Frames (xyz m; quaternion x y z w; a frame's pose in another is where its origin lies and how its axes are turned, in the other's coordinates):
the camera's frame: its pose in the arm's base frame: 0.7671 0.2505 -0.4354 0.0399 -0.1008 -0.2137 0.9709
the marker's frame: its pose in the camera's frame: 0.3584 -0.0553 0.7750 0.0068 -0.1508 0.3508 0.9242
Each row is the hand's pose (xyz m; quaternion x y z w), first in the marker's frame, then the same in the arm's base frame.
Working: the marker's frame: its pose in the arm's base frame: 0.8981 0.0222 0.3788 -0.0241 -0.2550 0.1378 0.9568

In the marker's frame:
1: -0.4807 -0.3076 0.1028 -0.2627 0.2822 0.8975 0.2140
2: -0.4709 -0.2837 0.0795 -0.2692 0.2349 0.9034 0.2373
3: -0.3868 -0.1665 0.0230 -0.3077 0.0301 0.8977 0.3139
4: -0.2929 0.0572 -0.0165 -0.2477 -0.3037 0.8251 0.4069
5: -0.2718 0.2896 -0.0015 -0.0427 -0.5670 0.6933 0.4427
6: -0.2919 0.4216 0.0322 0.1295 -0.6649 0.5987 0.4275
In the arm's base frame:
1: 0.5246 -0.4085 0.2725 -0.5243 0.2009 0.8144 0.1467
2: 0.5383 -0.3823 0.2542 -0.5260 0.1489 0.8227 0.1560
3: 0.6067 -0.2451 0.2319 -0.5350 -0.0720 0.8229 0.1769
4: 0.6482 -0.0033 0.2168 -0.4154 -0.4086 0.7897 0.1922
5: 0.5999 0.2255 0.2129 -0.1502 -0.6446 0.7271 0.1824
6: 0.5334 0.3460 0.2172 0.0525 -0.7129 0.6807 0.1601

